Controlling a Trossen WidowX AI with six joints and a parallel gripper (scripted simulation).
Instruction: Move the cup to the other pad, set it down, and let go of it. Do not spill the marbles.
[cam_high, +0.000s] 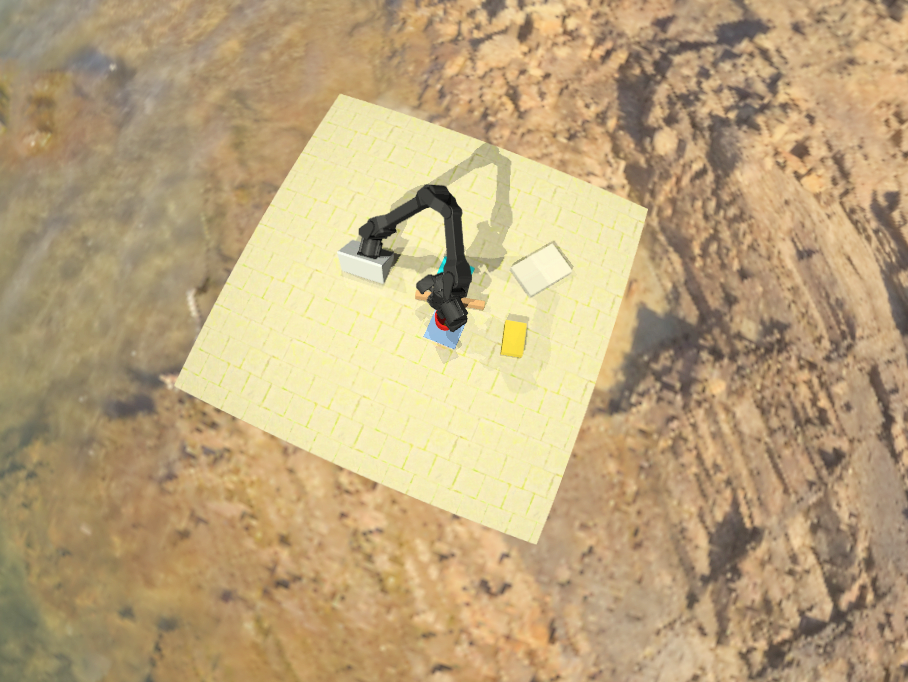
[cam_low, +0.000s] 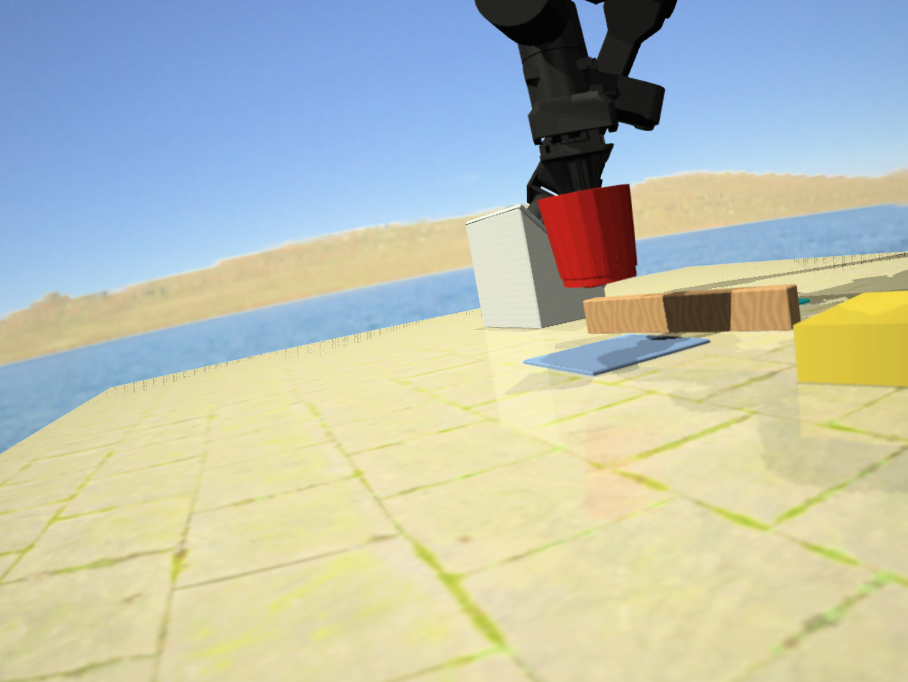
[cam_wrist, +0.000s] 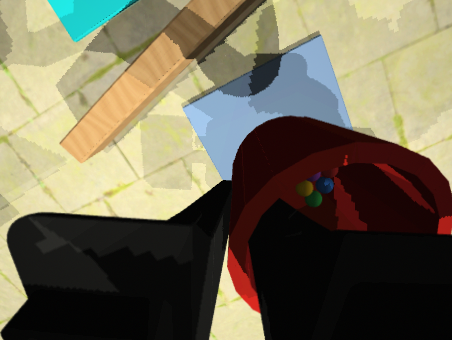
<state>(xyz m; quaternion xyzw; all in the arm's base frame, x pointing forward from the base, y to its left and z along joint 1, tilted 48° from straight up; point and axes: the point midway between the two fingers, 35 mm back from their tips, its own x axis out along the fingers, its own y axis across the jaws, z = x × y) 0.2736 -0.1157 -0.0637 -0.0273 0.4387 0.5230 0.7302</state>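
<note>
Right now the cyan pad is 10 mm ahead of my gripper tip, 170 mm to the left of it and 100 mm below it. From my gripper tip the other things lie so: red cup 20 mm ahead, 20 mm to the right; then light blue pad 30 mm ahead, 20 mm to the right, 100 mm below; then wooden bar 20 mm ahead, 70 mm to the left, 90 mm below.
</note>
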